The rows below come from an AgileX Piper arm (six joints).
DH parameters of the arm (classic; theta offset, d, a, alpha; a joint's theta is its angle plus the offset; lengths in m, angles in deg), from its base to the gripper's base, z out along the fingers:
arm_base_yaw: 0 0.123 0 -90
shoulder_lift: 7.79 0 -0.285 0
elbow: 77.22 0 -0.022 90
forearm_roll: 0 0.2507 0 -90
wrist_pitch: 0 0 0 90
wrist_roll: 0 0.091 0 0
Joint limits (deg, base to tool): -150..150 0..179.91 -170..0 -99.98..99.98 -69.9..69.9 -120..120
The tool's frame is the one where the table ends.
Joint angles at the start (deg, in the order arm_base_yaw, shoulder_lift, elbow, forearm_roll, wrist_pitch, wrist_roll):
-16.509, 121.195, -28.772, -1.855, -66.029, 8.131
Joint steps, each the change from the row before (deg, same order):
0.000, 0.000, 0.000, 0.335, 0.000, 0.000
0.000, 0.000, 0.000, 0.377, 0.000, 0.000
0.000, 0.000, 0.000, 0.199, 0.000, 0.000
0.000, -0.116, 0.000, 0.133, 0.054, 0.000
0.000, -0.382, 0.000, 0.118, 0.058, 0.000
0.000, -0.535, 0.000, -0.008, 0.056, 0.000
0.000, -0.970, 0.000, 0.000, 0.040, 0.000
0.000, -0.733, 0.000, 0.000, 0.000, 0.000
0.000, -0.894, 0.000, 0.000, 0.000, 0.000
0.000, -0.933, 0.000, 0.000, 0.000, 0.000
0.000, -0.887, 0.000, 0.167, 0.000, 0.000
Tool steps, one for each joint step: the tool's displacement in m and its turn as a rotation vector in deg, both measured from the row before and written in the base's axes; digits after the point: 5 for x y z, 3 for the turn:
-0.00012, -0.00047, 0.00000, 0.014, -0.004, -0.335
-0.00014, -0.00053, 0.00000, 0.016, -0.005, -0.377
-0.00008, -0.00028, 0.00000, 0.009, -0.003, -0.199
0.00004, -0.00021, 0.00052, -0.013, -0.061, -0.133
0.00030, -0.00027, 0.00190, -0.087, -0.312, -0.118
0.00049, -0.00013, 0.00270, -0.137, -0.459, 0.008
0.00085, -0.00025, 0.00500, -0.265, -0.892, 0.000
0.00060, -0.00018, 0.00383, -0.208, -0.703, 0.000
0.00067, -0.00020, 0.00468, -0.254, -0.857, 0.000
0.00063, -0.00019, 0.00490, -0.265, -0.895, 0.000
0.00046, -0.00039, 0.00467, -0.231, -0.857, -0.166

